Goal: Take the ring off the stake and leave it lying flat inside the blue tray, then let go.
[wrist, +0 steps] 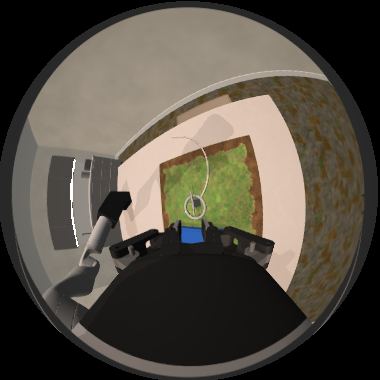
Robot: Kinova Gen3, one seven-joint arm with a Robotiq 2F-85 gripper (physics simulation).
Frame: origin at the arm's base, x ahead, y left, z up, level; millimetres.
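Seen in the pictures: gripper, between the fingertips: [190, 225]; arm's base, origin of its link: [105, 220].
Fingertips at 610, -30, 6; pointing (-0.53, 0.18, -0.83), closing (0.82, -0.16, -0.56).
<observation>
Offsets run from my fingertips to a thing's top centre, as dx, dy, dz. "spot": to the spot under its first point. Level surfaces: height alone.
A pale ring @(spot: -144, +31, -188) [185, 207] lies around the thin grey stake @(spot: -100, +62, -186) [193, 198] on the green patch, near the middle of the wrist view. A small dark block shows at the stake. The blue tray @(-113, -143, -174) [192, 235] shows partly between and just beyond my fingers at the bottom centre; the rest of it is hidden behind the gripper. My gripper [190, 225] is partly open, with no object between its fingertips. In the view, it is below the ring and stake, apart from them, and over the tray side.
A thin pale curved cord or rod @(spot: -27, +142, -190) [207, 167] runs from near the ring toward the far edge of the green mat @(dz -195) [256, 190]. The mat has a brown border and lies on a pale table @(dz -195) [282, 175]. A dark and grey arm part [115, 206] shows at the left.
</observation>
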